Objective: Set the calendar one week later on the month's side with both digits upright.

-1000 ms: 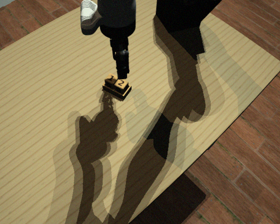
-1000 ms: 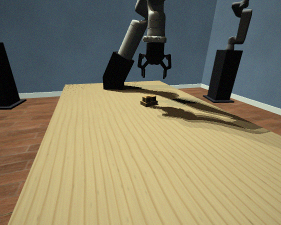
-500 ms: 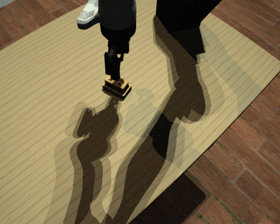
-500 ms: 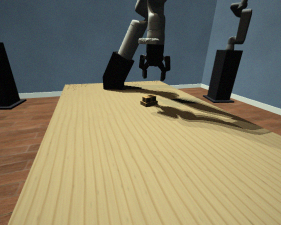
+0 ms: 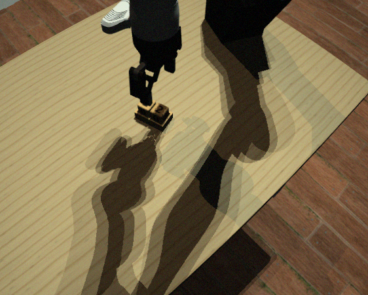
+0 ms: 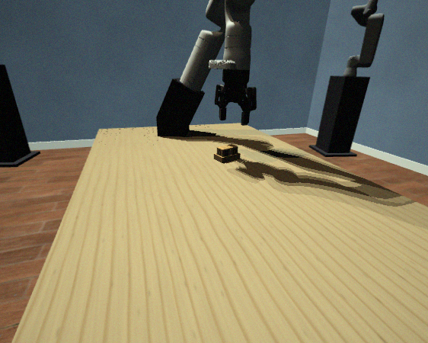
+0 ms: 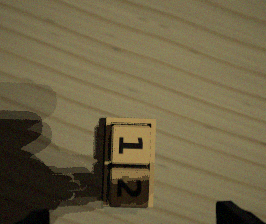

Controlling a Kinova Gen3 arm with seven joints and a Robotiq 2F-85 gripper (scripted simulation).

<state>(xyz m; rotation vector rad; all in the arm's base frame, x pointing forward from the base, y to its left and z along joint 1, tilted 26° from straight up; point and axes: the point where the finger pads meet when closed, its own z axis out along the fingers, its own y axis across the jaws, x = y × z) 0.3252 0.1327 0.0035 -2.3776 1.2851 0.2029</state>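
Now: the cube 90 mm below my hand. From my hand the other things lie so: wooden tray (10 mm ahead, 20 mm to the right, 110 mm below).
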